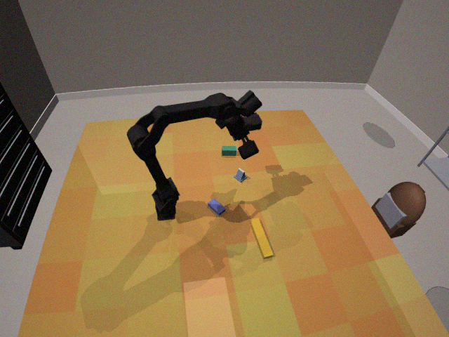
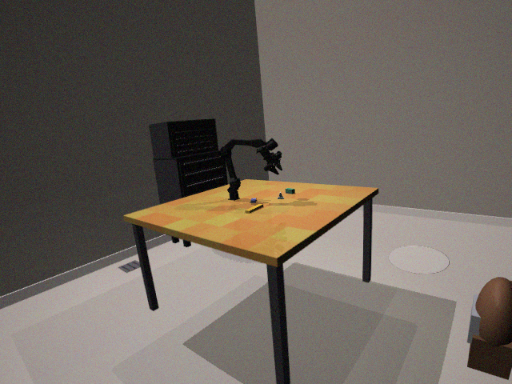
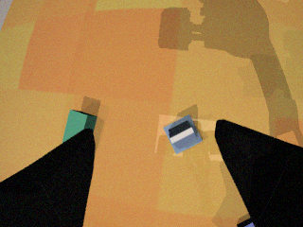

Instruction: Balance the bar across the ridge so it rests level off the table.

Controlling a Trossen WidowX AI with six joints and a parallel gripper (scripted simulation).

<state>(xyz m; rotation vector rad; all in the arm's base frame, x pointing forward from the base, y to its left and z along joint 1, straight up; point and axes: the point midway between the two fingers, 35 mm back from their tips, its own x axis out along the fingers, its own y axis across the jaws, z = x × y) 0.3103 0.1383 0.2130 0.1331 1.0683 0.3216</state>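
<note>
Now: the long yellow bar 310 mm to the right of my gripper tip and 180 mm below it. Round my gripper tip: green block: 30 mm behind, 150 mm to the left, 170 mm below; blue block: 130 mm behind, 150 mm to the right, 180 mm below.
</note>
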